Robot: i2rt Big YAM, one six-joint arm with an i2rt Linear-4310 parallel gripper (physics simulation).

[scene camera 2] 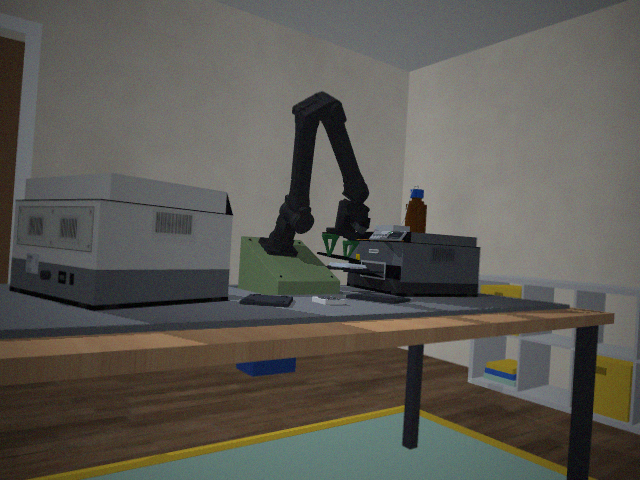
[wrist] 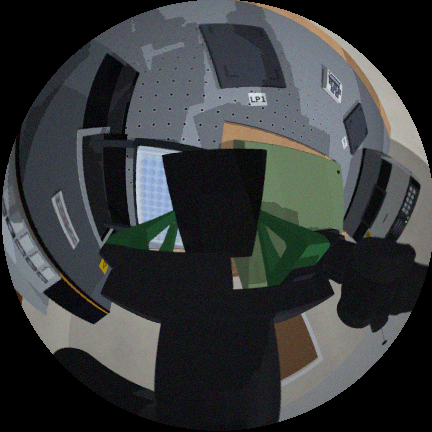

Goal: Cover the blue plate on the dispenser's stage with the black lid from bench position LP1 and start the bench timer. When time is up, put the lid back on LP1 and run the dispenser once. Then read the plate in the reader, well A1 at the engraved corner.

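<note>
My gripper is shut on the black lid, which it holds level above the dispenser's stage, apart from the plate. The blue plate sits on the stage at the dispenser's open front. The lid is offset from it towards the green base, so one side of the plate shows beyond the lid in the wrist view. LP1's dark nest holds no lid. A small white device, apparently the timer, lies between two nests; its display is unreadable.
The green arm base stands close beside the lid. The grey reader is on the base's other side. A second dark nest lies near the reader. A brown bottle stands at the dispenser.
</note>
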